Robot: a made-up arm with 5 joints.
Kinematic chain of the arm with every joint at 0, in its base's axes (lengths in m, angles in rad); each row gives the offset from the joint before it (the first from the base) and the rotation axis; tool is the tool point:
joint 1: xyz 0 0 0.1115 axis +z
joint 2: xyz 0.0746 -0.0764 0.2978 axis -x
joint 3: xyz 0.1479 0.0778 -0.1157 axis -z
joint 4: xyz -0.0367 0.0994 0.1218 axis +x
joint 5: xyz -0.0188 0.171 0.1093 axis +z
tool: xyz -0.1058 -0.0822 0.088
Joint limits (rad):
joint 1: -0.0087..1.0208
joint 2: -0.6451..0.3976
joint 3: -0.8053..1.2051
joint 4: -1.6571..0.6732
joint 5: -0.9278..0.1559
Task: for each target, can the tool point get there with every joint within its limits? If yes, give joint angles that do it. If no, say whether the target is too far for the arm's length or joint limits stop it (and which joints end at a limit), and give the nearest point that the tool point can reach.
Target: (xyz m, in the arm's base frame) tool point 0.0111 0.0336 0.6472
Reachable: yes | joints 0.7674 -0.1503 -0.3710 0.3416 0.0138
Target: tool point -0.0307 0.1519 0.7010
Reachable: yes | joints 0.4809 -0.5286 -0.0544 -0.4778 -0.0444
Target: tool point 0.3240 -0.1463 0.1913
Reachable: no: joint limits stop it (at a limit: joint 1, joint 2, joint 3, joint 4, joint 5) | nearest point 0.4176 0.1586 0.0742 | short by 0.340 m
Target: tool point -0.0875 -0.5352 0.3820
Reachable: no: joint limits stop it (at a limit: joint 1, joint 2, joint 3, joint 4) | nearest point 0.0402 -0.2216 0.5998 | short by 0.403 m
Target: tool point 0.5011 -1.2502 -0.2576
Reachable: no: too far | nearest point -0.0268 -0.1080 0.1565 | short by 1.325 m
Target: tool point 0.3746 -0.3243 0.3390
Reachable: no: joint limits stop it (at a limit: joint 2, joint 3, joint 4, joint 5) | nearest point 0.1707 -0.1478 0.5710 | short by 0.356 m
